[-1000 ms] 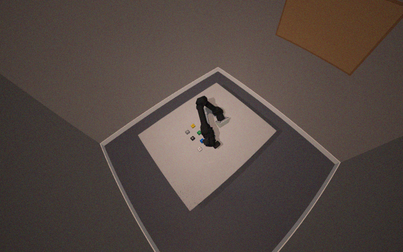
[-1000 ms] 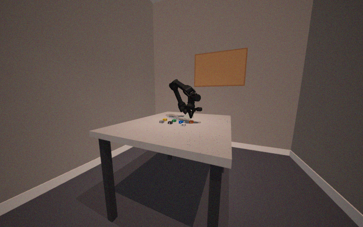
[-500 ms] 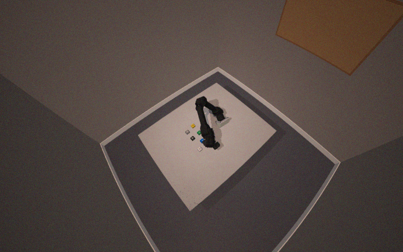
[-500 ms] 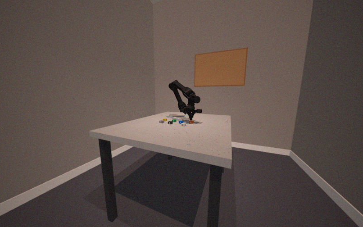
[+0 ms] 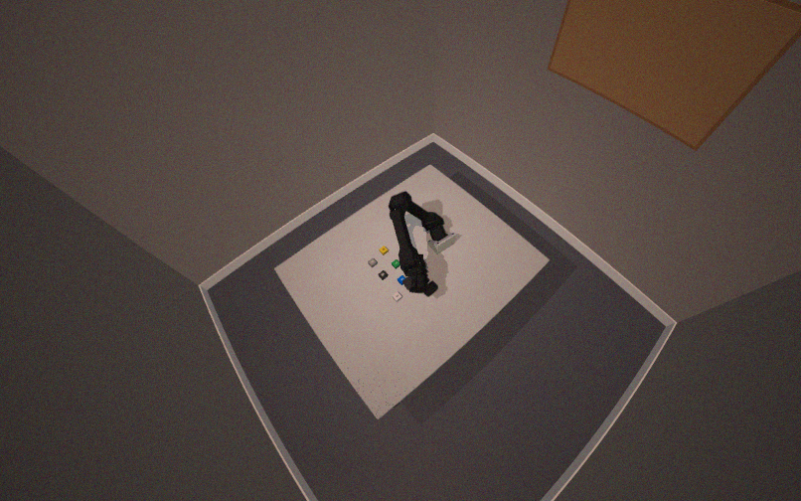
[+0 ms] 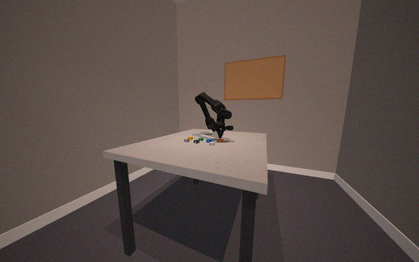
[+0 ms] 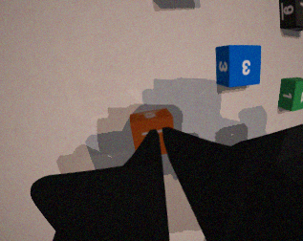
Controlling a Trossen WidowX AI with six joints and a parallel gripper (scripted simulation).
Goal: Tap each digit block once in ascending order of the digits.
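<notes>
Now: the orange block 20 mm below my gripper tip and 10 mm behind it. Also, from my gripper tip: blue block 70 mm to the right, 50 mm ahead, 20 mm below; then white block 110 mm ahead, 20 mm to the right, 20 mm below; then green block 160 mm to the right, 20 mm below, 20 mm ahead.
</notes>
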